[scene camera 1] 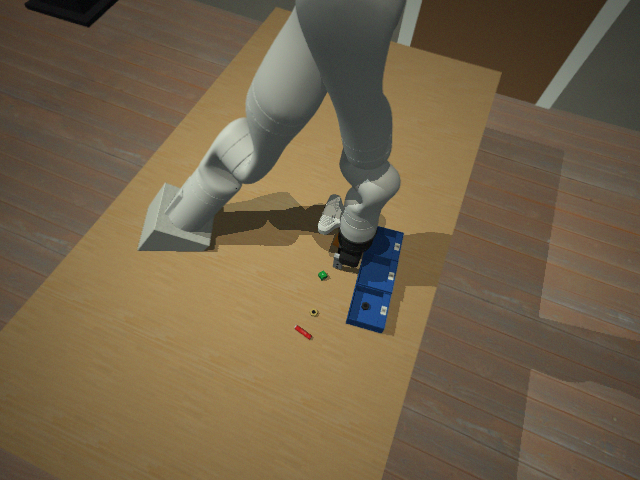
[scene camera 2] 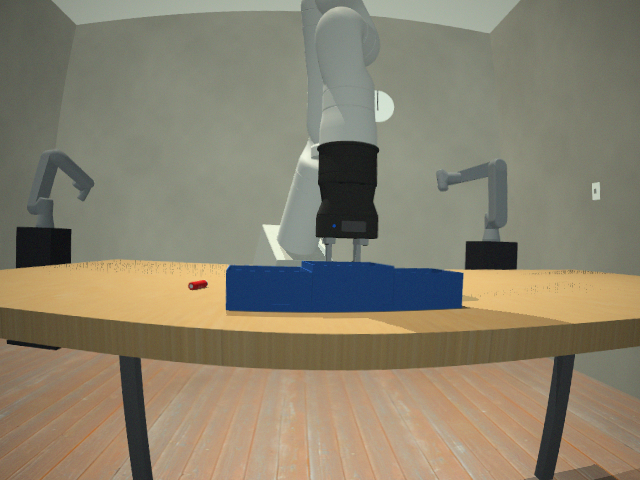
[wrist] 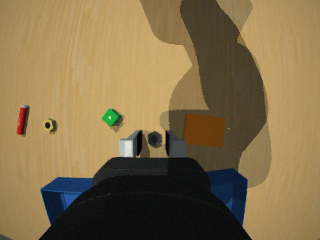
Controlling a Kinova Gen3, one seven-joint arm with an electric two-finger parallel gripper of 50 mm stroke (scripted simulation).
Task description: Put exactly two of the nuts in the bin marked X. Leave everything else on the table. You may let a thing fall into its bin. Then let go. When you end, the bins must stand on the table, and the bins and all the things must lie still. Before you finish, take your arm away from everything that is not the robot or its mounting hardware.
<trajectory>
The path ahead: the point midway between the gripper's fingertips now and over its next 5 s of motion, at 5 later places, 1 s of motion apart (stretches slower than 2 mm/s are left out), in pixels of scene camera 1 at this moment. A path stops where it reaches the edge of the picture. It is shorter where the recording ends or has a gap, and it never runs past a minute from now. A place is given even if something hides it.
The gripper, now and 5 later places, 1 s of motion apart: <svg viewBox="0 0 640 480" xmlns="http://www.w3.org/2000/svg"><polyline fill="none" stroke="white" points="339,260 339,255 340,248 361,291 368,300 365,307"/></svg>
</trajectory>
